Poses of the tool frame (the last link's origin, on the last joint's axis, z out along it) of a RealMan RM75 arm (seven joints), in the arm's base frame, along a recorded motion.
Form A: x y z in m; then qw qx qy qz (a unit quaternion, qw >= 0).
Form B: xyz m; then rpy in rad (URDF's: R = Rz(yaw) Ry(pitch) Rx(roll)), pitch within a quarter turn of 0, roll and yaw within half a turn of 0. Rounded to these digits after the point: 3 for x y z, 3 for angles.
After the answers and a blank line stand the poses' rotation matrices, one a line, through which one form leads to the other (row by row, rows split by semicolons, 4 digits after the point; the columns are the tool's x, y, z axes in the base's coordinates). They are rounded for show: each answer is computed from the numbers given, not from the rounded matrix.
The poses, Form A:
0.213 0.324 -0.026 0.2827 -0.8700 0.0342 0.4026
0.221 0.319 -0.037 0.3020 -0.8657 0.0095 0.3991
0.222 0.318 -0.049 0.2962 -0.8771 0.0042 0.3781
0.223 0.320 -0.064 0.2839 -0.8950 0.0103 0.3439
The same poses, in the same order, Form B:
0.213 0.324 -0.026 -2.409 0.804 0.245
0.221 0.319 -0.037 -2.340 0.771 0.318
0.222 0.318 -0.049 -2.377 0.728 0.295
0.223 0.320 -0.064 -2.448 0.671 0.228

0.6735 -0.2871 -0.6811; 0.1681 -0.8378 0.5194; -0.7198 -0.4643 -0.5160
0.6813 -0.2575 -0.6853; 0.2246 -0.8174 0.5305; -0.6967 -0.5153 -0.4990
0.7141 -0.2314 -0.6608; 0.2166 -0.8245 0.5228; -0.6657 -0.5164 -0.5386
0.7633 -0.2137 -0.6097; 0.1768 -0.8386 0.5153; -0.6214 -0.5011 -0.6023

